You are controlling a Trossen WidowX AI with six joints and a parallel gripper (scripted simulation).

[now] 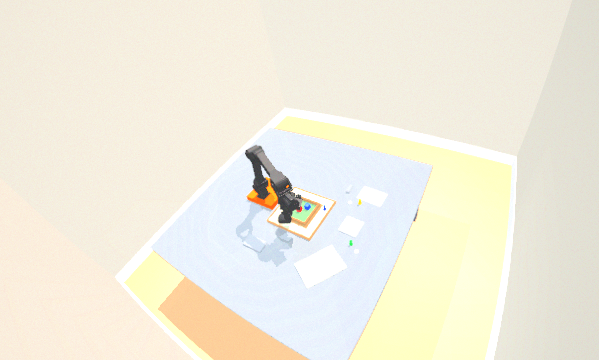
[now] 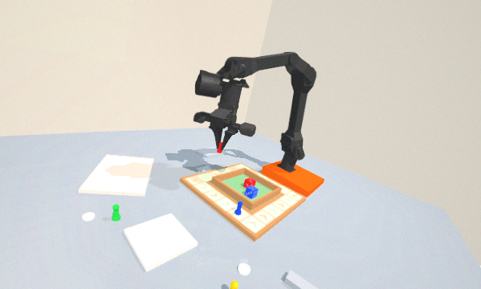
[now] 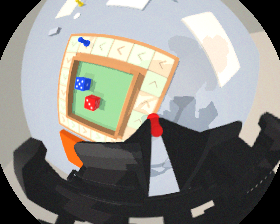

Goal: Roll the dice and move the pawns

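The blue pawn lies 18 cm to the left of my gripper tip, 9 cm ahead of it and 7 cm below it. The rest, counted from my gripper tip: red pawn (1 cm above); then green pawn (32 cm ahead, 8 cm below, 5 cm to the left); then yellow pawn (31 cm to the left, 24 cm ahead, 8 cm below).
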